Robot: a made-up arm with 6 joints. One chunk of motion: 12 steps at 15 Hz.
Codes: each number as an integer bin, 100 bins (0 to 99) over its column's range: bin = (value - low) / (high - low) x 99, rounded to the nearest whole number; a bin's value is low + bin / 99 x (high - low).
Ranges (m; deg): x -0.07..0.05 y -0.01..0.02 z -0.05..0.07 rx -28..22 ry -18..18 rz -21..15
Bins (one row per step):
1: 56 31 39 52 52 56
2: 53 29 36 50 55 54
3: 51 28 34 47 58 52
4: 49 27 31 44 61 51
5: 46 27 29 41 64 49
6: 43 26 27 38 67 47
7: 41 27 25 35 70 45
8: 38 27 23 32 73 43
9: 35 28 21 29 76 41
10: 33 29 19 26 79 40
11: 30 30 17 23 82 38
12: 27 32 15 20 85 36
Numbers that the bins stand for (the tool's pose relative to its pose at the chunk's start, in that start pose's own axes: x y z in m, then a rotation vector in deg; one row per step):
1: -0.0021 -0.0006 -0.0027 -1.74 0.91 -0.64
2: -0.0058 -0.0012 -0.0064 -2.75 2.00 -1.36
3: -0.0082 -0.0015 -0.0088 -4.26 3.09 -2.09
4: -0.0106 -0.0018 -0.0124 -5.78 4.18 -2.45
5: -0.0142 -0.0018 -0.0148 -7.29 5.27 -3.18
6: -0.0179 -0.0021 -0.0173 -8.81 6.36 -3.91
7: -0.0203 -0.0018 -0.0197 -10.32 7.45 -4.64
8: -0.0239 -0.0018 -0.0221 -11.84 8.55 -5.36
9: -0.0276 -0.0015 -0.0245 -13.35 9.64 -6.09
10: -0.0300 -0.0012 -0.0270 -14.87 10.73 -6.45
11: -0.0336 -0.0009 -0.0294 -16.38 11.82 -7.18
12: -0.0373 -0.0003 -0.0318 -17.90 12.91 -7.91

